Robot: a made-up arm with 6 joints.
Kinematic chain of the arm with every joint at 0, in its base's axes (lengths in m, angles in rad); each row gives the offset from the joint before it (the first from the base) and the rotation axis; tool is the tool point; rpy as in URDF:
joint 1: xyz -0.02 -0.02 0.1 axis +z
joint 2: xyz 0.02 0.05 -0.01 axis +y
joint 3: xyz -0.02 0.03 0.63 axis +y
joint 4: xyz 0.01 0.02 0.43 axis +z
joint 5: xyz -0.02 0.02 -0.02 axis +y
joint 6: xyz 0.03 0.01 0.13 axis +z
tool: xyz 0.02 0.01 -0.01 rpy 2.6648 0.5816 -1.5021
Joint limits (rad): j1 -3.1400..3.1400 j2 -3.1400..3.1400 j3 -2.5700..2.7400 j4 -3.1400..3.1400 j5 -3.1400..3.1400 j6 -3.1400..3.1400
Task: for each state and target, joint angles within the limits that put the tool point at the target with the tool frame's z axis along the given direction. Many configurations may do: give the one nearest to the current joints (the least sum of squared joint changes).
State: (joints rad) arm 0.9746 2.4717 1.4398 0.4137 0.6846 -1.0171
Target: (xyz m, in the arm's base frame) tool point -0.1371 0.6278 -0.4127 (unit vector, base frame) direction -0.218 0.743 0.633
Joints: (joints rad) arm 1.4841 1.6777 1.2982 0.5538 0.8857 -0.8919
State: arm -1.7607 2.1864 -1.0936 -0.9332 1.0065 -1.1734
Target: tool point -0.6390 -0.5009 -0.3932 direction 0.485 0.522 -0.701
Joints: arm -2.5409 2.7527 -1.4106 -1.4925 0.2960 -1.5252
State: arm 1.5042 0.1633 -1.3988 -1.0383 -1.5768 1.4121
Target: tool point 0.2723 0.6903 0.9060 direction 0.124 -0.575 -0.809
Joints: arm 0.8786 0.9661 -0.5545 -1.1712 -1.1581 1.0328
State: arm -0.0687 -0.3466 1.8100 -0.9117 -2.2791 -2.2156
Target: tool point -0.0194 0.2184 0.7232 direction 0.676 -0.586 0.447
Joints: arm -0.4367 -0.7131 1.8827 -1.0953 -2.2384 -2.6651
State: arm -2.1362 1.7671 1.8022 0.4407 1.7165 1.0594
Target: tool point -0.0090 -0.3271 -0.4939 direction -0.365 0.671 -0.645
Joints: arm -2.2581 2.2195 1.7420 0.7335 1.6744 1.2821
